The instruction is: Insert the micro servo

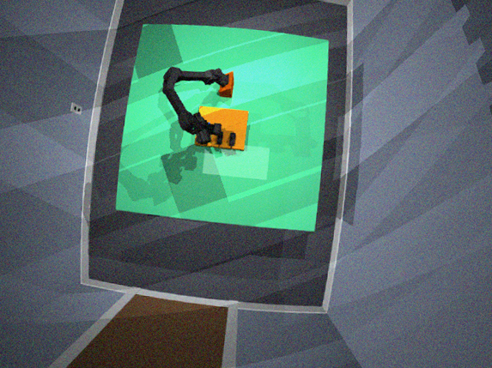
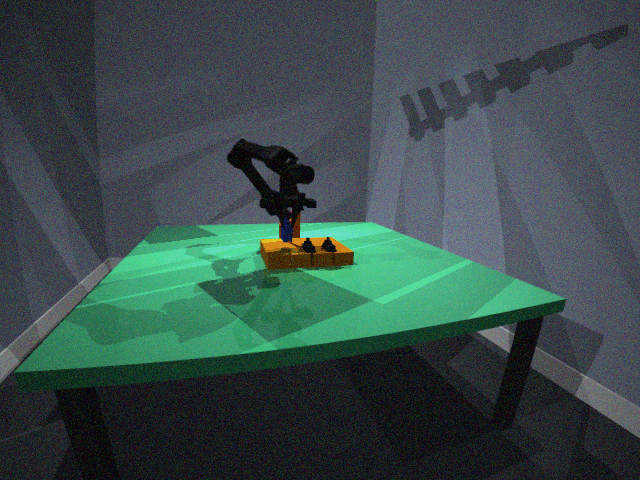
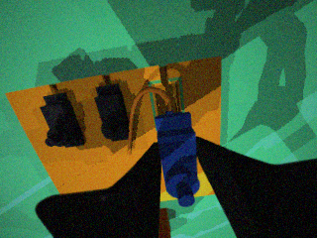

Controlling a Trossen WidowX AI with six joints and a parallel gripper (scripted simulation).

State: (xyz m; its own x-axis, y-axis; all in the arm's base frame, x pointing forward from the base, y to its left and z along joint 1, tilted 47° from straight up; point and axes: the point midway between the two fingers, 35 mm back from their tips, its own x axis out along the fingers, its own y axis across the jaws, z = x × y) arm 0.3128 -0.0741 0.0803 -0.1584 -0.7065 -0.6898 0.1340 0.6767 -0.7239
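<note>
Now: gripper tip 10 cm above the orange deck, 9 cm to the right of it and 8 cm past it.
</note>
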